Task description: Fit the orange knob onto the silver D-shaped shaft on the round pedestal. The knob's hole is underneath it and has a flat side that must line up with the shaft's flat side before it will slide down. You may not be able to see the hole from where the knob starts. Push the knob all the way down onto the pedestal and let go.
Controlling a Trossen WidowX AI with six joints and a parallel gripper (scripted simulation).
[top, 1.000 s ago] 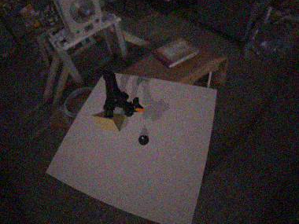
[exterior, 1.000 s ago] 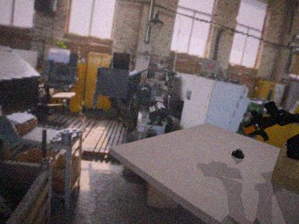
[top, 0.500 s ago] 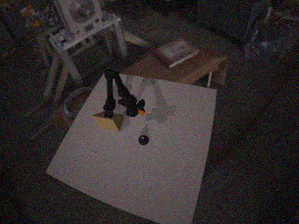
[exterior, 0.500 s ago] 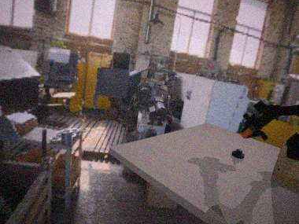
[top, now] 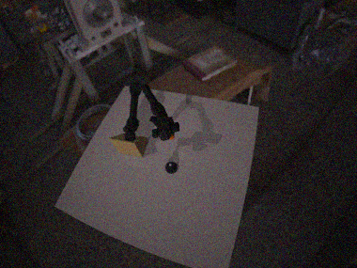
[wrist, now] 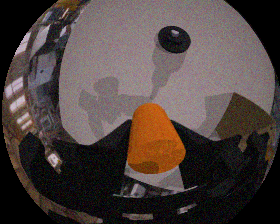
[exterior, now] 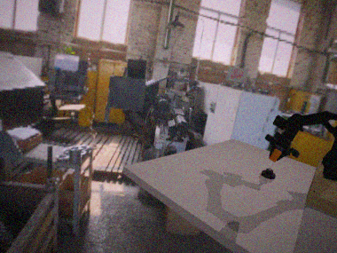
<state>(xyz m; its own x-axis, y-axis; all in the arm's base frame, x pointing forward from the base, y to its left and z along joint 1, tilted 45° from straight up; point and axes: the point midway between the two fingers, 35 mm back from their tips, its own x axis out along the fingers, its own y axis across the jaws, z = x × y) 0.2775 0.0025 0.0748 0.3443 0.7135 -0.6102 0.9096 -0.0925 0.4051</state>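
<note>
Right now the round dark pedestal is 10 mm ahead of my gripper tip, 160 mm to the right of it and 130 mm below it. From my gripper tip the other things lie so: orange knob: 10 mm behind, 30 mm above.
</note>
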